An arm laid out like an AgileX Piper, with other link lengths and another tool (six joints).
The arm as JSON. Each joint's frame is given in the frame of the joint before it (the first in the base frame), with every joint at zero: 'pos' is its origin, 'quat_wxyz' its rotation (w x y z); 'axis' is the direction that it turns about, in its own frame. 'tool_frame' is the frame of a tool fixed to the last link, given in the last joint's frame.
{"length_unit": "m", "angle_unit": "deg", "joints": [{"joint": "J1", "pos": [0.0, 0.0, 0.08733], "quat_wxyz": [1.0, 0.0, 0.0, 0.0], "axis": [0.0, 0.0, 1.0]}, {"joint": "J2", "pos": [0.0, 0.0, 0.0], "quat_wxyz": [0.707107, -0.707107, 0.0, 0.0], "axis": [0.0, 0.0, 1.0]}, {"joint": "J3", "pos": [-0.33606, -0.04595, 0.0], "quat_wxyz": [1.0, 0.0, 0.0, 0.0], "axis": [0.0, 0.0, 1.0]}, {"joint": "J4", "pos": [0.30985, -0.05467, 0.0], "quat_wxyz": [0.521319, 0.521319, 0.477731, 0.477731], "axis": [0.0, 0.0, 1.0]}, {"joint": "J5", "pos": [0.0, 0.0, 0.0], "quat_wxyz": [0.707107, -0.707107, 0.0, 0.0], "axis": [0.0, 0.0, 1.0]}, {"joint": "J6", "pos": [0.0, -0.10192, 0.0], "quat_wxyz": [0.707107, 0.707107, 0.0, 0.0], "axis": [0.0, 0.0, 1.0]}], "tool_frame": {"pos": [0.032, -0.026, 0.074], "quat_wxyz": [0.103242, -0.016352, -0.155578, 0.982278]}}
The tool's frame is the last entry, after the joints.
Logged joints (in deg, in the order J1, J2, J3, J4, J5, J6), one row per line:
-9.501 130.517 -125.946 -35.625 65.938 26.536
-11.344 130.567 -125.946 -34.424 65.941 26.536
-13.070 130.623 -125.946 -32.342 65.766 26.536
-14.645 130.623 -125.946 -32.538 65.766 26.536
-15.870 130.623 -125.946 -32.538 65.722 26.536
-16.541 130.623 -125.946 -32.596 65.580 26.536
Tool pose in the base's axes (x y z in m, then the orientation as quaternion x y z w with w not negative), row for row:
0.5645 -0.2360 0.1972 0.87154 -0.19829 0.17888 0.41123
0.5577 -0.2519 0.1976 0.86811 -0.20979 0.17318 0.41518
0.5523 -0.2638 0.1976 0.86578 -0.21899 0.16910 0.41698
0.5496 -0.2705 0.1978 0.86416 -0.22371 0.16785 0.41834
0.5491 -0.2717 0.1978 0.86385 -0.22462 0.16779 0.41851
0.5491 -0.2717 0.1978 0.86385 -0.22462 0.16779 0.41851
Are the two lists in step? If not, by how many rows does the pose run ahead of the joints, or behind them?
The pose runs 2 rows ahead of the joints: the pose in row i belongs to the joints in row i + 2.
